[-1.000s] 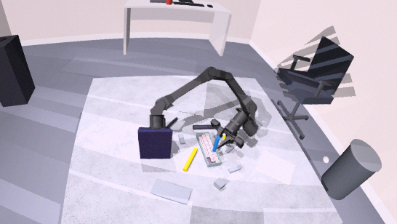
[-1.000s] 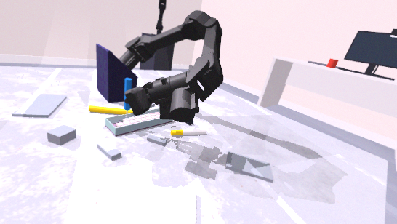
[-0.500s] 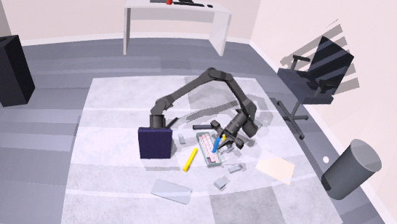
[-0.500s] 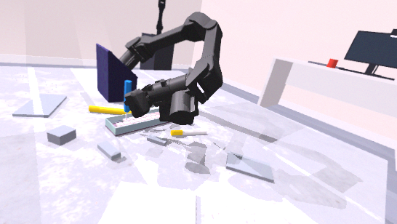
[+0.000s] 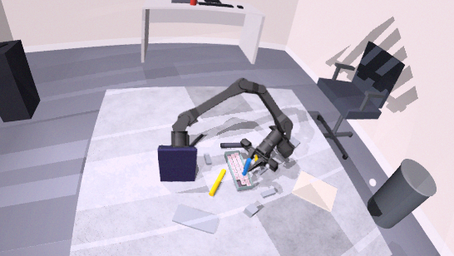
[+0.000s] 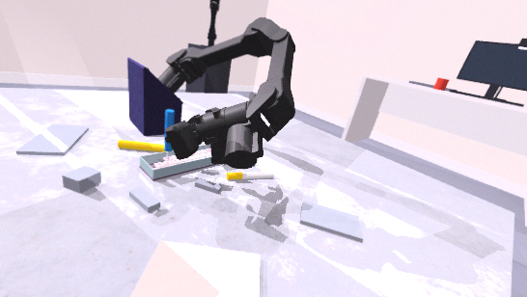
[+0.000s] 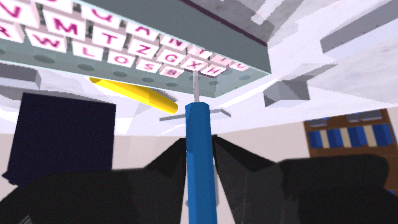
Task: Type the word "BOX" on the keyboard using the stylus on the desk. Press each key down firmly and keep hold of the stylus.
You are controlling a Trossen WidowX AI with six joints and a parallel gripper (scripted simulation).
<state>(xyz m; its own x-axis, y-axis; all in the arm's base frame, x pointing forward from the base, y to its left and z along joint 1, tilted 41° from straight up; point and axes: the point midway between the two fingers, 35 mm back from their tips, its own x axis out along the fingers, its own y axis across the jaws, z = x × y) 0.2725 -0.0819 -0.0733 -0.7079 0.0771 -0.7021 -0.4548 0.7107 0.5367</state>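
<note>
The yellow bar lies 10 cm behind my gripper tip, 7 cm below it and 1 cm to the left of it. From my gripper tip the other things lie so: blue pen: 1 cm below; then yellow-and-white pen: 13 cm to the left, 13 cm ahead, 7 cm below; then grey stylus tip: 5 cm below.
</note>
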